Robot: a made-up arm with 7 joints.
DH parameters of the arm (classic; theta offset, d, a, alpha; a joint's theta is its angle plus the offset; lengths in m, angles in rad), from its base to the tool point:
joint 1: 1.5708 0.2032 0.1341 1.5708
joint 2: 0 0.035 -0.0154 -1.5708
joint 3: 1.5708 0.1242 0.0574 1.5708
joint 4: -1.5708 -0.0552 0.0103 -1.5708
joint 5: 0 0.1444 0.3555 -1.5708
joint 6: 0 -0.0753 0.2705 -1.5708
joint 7: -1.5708 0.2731 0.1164 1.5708
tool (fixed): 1.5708 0.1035 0 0
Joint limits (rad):
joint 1: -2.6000..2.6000
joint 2: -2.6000..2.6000
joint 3: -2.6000..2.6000
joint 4: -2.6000..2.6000
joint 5: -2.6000..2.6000
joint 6: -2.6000..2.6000
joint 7: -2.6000..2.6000
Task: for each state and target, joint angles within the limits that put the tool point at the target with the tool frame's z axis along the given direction. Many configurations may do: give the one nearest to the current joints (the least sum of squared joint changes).
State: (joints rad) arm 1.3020 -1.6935 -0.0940 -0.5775 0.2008 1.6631 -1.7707
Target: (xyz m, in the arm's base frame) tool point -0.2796 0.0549 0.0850 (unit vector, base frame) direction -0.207 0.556 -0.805
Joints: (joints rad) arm 1.0508 -1.2869 -0.0460 -0.0385 -0.0395 2.0104 -1.9629
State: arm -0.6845 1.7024 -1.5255 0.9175 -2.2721 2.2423 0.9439
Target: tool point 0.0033 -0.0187 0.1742 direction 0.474 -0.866 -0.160
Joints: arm -0.3142 2.5195 -1.3402 1.3348 -2.6000 2.0314 0.8729
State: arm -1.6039 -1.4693 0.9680 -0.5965 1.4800 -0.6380 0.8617
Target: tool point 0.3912 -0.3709 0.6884 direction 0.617 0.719 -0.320
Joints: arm -1.1556 -1.7741 0.5718 -0.2304 1.1497 0.0787 0.8010
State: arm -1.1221 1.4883 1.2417 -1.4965 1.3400 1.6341 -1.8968
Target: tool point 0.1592 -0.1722 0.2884 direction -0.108 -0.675 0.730
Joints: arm -0.7045 1.6006 1.1549 -1.4736 1.7350 1.7306 -2.2757
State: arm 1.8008 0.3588 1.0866 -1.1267 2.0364 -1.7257 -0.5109
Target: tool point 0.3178 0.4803 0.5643 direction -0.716 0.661 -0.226
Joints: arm 1.9635 -0.4469 1.0101 -0.6975 2.0474 -1.8442 -0.8362
